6 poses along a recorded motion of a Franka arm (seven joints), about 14 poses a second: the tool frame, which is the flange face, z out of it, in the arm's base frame.
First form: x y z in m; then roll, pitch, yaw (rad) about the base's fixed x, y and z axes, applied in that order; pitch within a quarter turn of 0, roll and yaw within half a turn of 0.
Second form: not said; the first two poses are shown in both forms.
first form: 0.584 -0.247 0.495 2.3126 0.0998 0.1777
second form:
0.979 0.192 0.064 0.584
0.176 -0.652 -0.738 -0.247
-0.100 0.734 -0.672 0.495
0 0 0 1

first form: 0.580 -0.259 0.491 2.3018 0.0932 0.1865
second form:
0.978 0.192 0.077 0.580
0.185 -0.643 -0.743 -0.259
-0.093 0.741 -0.665 0.491
0 0 0 1

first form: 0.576 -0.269 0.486 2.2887 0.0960 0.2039
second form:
0.975 0.204 0.091 0.576
0.202 -0.630 -0.750 -0.269
-0.096 0.750 -0.655 0.486
0 0 0 1

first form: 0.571 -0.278 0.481 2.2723 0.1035 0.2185
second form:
0.971 0.217 0.100 0.571
0.216 -0.613 -0.760 -0.278
-0.103 0.760 -0.642 0.481
0 0 0 1

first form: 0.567 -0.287 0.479 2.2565 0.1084 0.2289
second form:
0.968 0.225 0.109 0.567
0.226 -0.598 -0.769 -0.287
-0.108 0.769 -0.630 0.479
0 0 0 1

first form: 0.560 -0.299 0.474 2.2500 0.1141 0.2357
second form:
0.966 0.233 0.112 0.560
0.232 -0.590 -0.773 -0.299
-0.114 0.773 -0.624 0.474
0 0 0 1

